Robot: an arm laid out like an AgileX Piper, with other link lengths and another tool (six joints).
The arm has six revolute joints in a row. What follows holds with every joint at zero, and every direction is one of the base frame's.
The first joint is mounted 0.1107 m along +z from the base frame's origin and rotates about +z.
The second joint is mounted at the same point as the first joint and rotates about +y.
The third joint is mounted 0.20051 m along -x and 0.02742 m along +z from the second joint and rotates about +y.
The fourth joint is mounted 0.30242 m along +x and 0.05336 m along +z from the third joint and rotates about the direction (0.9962, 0, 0.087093).
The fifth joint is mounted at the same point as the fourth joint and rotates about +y.
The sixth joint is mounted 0.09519 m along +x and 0.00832 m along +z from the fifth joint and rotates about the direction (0.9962, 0, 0.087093).
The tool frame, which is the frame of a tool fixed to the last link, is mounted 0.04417 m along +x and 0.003 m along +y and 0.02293 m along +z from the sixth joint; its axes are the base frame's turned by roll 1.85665, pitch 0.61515 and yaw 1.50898 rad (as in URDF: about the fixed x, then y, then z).
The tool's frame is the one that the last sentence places.
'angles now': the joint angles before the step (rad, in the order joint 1, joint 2, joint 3, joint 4, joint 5, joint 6). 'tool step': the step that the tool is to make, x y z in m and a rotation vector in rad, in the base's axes. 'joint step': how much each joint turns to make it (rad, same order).
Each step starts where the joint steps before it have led.
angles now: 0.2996 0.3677 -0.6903 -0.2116 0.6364 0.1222
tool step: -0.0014 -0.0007 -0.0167 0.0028 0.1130 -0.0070
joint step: 0.0002 0.0003 0.0040 0.0297 0.1049 0.0007
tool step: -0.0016 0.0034 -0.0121 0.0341 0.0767 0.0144
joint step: -0.0005 -0.0004 0.0100 0.0572 0.0543 -0.0007
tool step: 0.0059 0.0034 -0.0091 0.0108 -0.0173 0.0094
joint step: 0.0003 -0.0001 0.0428 0.0072 -0.0628 0.0015
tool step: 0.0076 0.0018 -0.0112 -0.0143 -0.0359 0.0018
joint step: 0.0000 -0.0001 0.0555 -0.0245 -0.0860 0.0027
